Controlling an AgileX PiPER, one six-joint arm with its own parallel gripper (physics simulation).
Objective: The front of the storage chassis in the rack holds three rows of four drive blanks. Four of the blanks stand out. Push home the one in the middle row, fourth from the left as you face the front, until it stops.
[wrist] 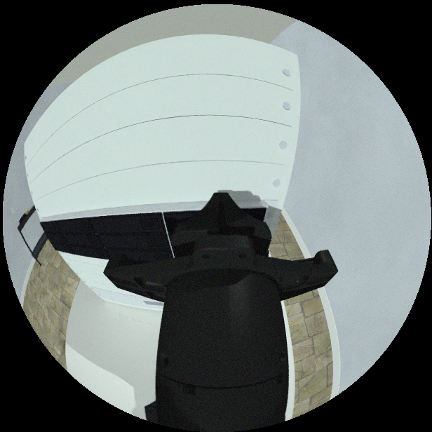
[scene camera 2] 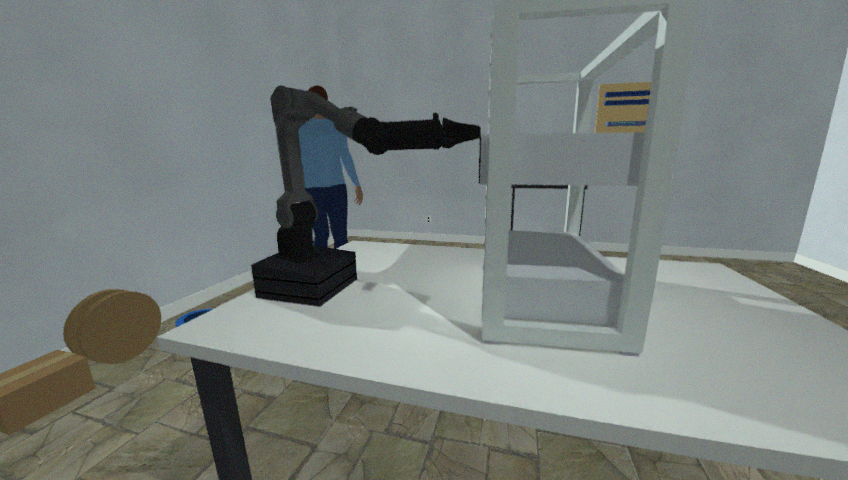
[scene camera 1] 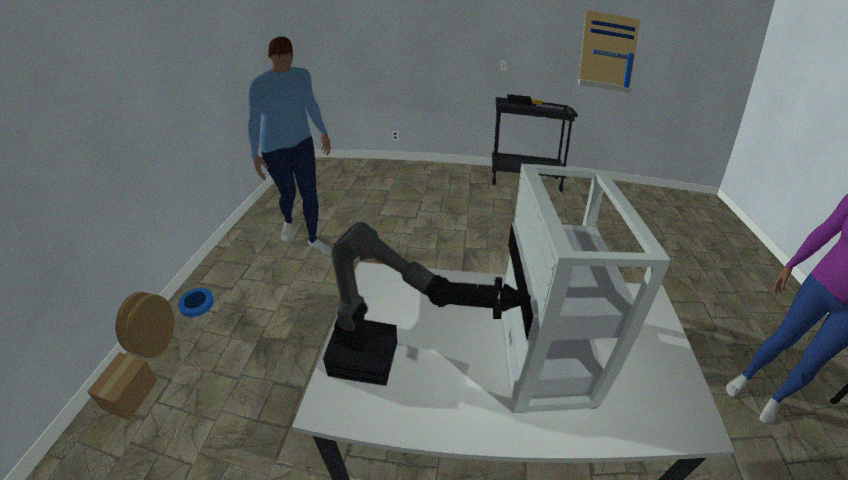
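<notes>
The black front of the storage chassis (scene camera 1: pixel 517 255) (wrist: pixel 107 235) sits in the white rack (scene camera 1: pixel 544 339) (scene camera 2: pixel 498 249). In the wrist view its left blanks show as dark panels, with a thin light line right of them. My gripper (scene camera 1: pixel 527 300) (scene camera 2: pixel 479 132) (wrist: pixel 220 201) is shut and empty, its fingertips together. It points level at the right part of the chassis front, near its upper edge, with the tips at or very close to the front. The fourth blank of the middle row is hidden behind the gripper, so its depth and any contact cannot be told.
White panels (wrist: pixel 165 140) cover the rack front above the chassis. The rack stands on a white table (scene camera 1: pixel 428 416) (scene camera 2: pixel 416 362). A person in blue (scene camera 1: pixel 285 113) stands behind the arm, another in purple (scene camera 1: pixel 827 255) at the right. A black cart (scene camera 1: pixel 535 109) stands at the back wall.
</notes>
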